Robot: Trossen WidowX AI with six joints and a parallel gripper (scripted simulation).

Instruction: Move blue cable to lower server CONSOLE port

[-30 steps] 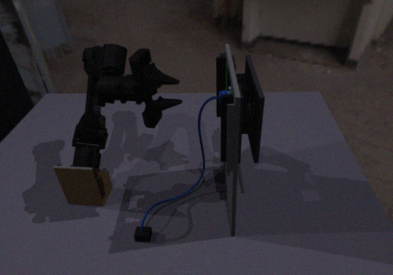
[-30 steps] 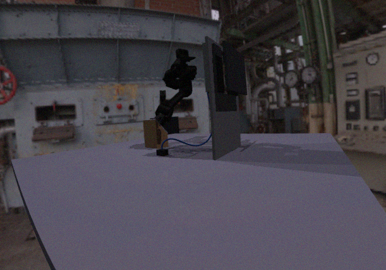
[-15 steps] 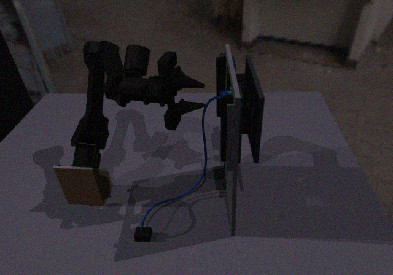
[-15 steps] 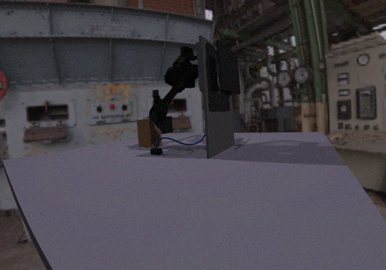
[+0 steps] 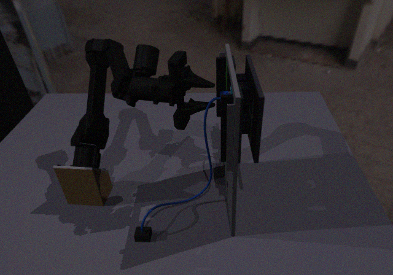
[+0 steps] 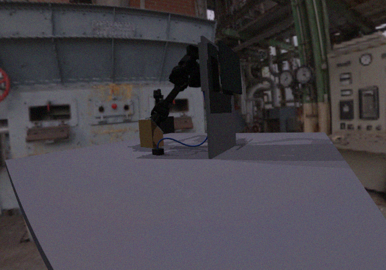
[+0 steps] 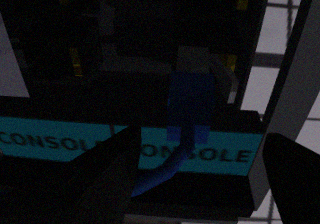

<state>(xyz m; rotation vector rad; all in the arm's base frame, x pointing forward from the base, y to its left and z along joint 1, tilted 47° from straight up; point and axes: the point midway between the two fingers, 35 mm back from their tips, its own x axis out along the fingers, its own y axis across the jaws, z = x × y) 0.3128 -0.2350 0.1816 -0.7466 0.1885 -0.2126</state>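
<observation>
My gripper tip is 50 mm short of the blue plug. The rest, counted from my gripper tip: small black block 200 mm behind, 110 mm to the right, 360 mm below.
</observation>
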